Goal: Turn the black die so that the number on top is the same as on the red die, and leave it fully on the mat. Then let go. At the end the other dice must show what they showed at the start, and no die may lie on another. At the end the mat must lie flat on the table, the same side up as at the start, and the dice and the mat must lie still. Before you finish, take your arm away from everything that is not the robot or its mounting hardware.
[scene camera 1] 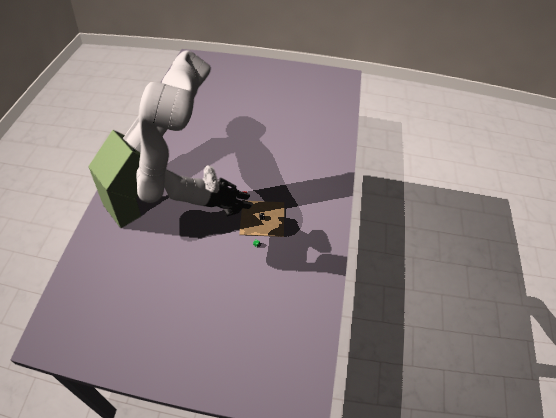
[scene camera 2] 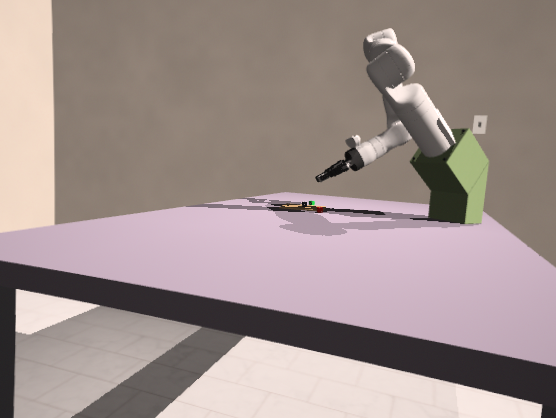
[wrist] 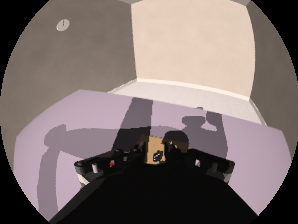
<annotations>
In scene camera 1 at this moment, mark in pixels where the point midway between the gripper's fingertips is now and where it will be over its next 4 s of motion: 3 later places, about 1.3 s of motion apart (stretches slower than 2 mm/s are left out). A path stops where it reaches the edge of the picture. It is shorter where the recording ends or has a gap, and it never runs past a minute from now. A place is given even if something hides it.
My gripper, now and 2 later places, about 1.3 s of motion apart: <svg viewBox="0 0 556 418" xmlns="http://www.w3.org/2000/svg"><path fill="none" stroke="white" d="M250 201L258 195L263 182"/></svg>
</annotations>
